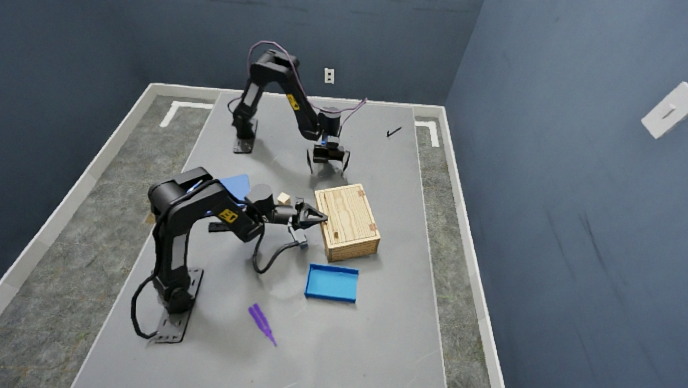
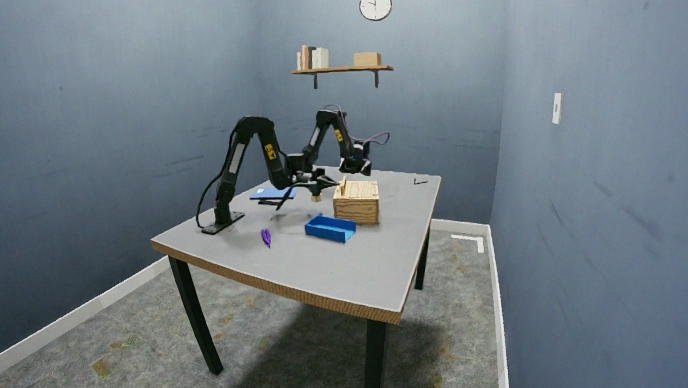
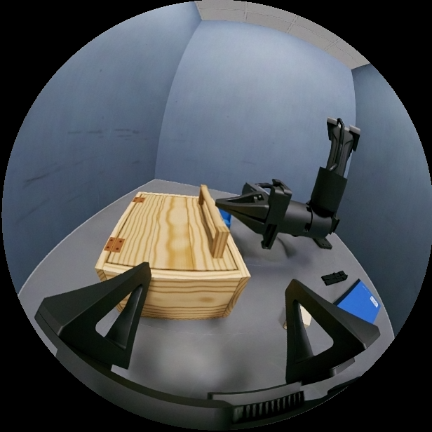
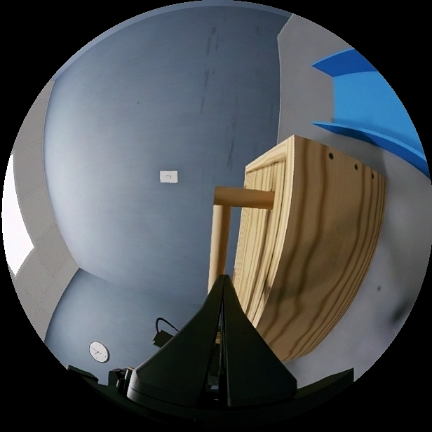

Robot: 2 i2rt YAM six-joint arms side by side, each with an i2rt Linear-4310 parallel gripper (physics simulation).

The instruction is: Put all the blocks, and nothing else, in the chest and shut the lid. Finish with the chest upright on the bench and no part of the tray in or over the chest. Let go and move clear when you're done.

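Places are measured from the left arm's base along level axes (x right, y ahead, z up), in metres.
Pixels of known places: left gripper, fingertip midpoint: (image 1: 326,174) (image 2: 350,170); right gripper, fingertip midpoint: (image 1: 327,218) (image 2: 339,184); left arm's base, origin of the base link: (image 1: 246,135); right arm's base, origin of the base link: (image 1: 181,303) (image 2: 224,223).
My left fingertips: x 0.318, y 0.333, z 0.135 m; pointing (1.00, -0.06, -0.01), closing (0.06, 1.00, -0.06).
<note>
For each thing: its top centre in the pictures, then the offset to it from my left fingertips.
- pale wooden block, middle of its top: (image 1: 283,197) (image 2: 316,193) dx +0.019, dy -0.150, dz -0.103 m
- blue tray, middle of its top: (image 1: 332,280) (image 2: 330,223) dx +0.317, dy +0.016, dz -0.099 m
- blue flat item, middle of its top: (image 1: 219,195) (image 2: 274,192) dx -0.006, dy -0.376, dz -0.127 m
- black item, middle of its top: (image 1: 224,224) (image 2: 269,200) dx +0.116, dy -0.332, dz -0.119 m
- purple tool, middle of its top: (image 1: 263,324) (image 2: 266,237) dx +0.425, dy -0.170, dz -0.125 m
- small black tool, middle of its top: (image 1: 395,126) (image 2: 421,177) dx -0.353, dy +0.290, dz -0.103 m
The wooden chest (image 1: 353,250) (image 2: 356,211) (image 3: 182,295) (image 4: 325,225) stands upright, its lid (image 1: 347,212) (image 3: 170,230) down; its inside is hidden. A pale wooden block (image 1: 284,198) (image 2: 316,198) (image 3: 306,316) lies on the bench, outside the chest on its handle side. The blue tray (image 1: 331,284) (image 2: 325,231) (image 4: 375,100) is beside the chest, apart from it, with no blocks visible in it. My right gripper (image 1: 326,218) (image 2: 339,184) (image 3: 214,202) (image 4: 223,280) is shut and empty, tips at the lid handle (image 3: 212,222) (image 4: 218,245). My left gripper (image 1: 328,171) (image 3: 221,281) is open and empty beyond the chest.
A blue flat item (image 1: 237,186) (image 2: 272,193) (image 3: 361,302) and a black item (image 1: 218,227) (image 2: 269,202) (image 3: 334,278) lie near the right arm. A purple tool (image 1: 262,323) (image 2: 266,237) lies left of the tray. A small black tool (image 1: 394,132) (image 2: 421,182) lies near the far edge.
</note>
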